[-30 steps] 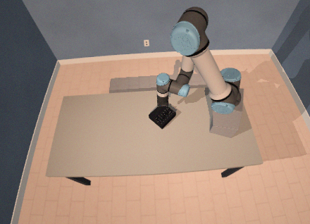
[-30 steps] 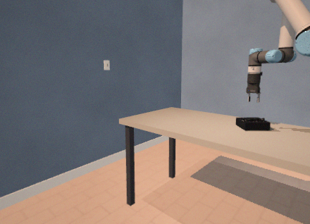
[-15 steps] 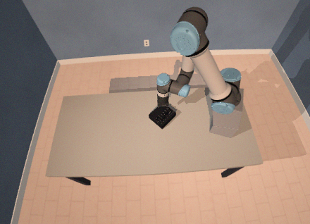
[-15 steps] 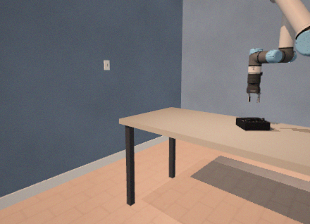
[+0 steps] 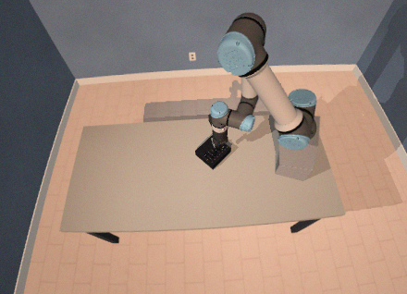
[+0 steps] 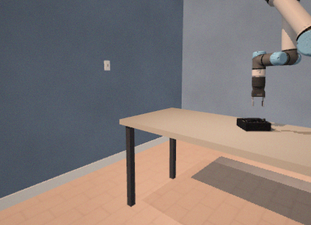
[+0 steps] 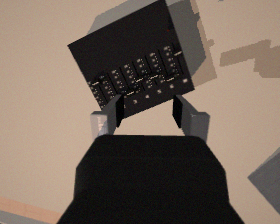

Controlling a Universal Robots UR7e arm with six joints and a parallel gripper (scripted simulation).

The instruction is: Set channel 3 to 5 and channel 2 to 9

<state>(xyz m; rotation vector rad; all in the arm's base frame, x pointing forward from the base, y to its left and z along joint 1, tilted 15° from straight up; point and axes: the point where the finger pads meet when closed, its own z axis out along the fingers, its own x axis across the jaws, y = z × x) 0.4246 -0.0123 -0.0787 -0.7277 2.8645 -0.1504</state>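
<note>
Right now my hand is 110 mm above the channel 3 fader cap, 20 mm to the right of it and 20 mm short of it. Round my hand: channel 4 fader cap: 110 mm below, 10 mm to the right, 10 mm ahead; then channel 6 fader cap: 110 mm below, 30 mm to the right, 30 mm behind; then channel 5 fader cap: 110 mm below, 20 mm to the right.
</note>
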